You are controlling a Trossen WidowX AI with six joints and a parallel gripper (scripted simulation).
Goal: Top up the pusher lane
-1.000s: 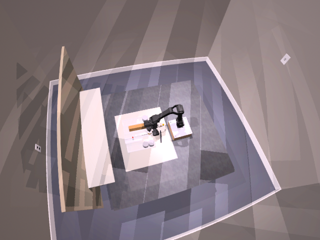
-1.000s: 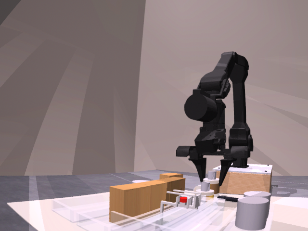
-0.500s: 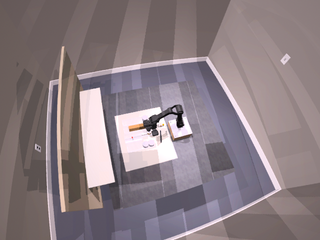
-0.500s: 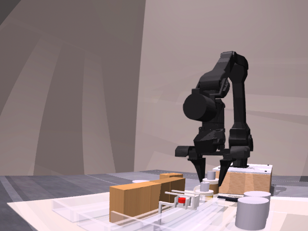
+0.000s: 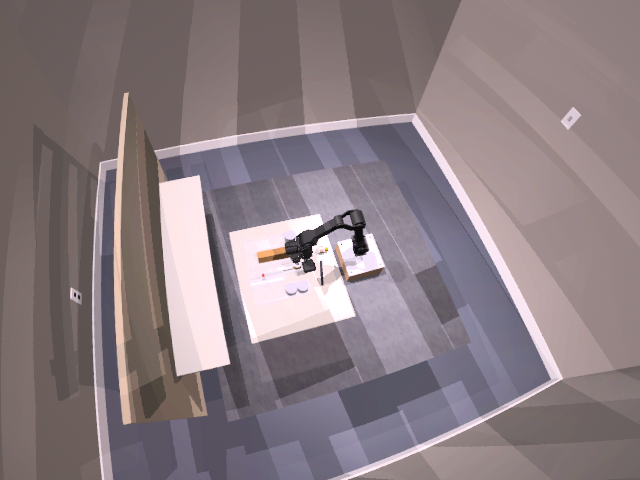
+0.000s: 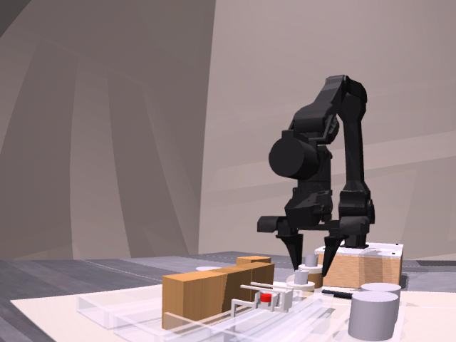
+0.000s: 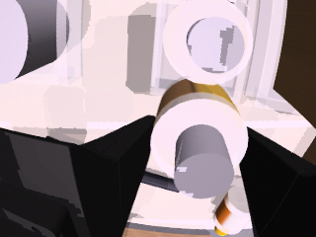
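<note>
The black pen is 80 mm behind my gripper tip, 60 mm to the left of it and 50 mm below it. From my gripper tip the other things lie so: red button 230 mm ahead, 50 mm to the left, 20 mm above.
</note>
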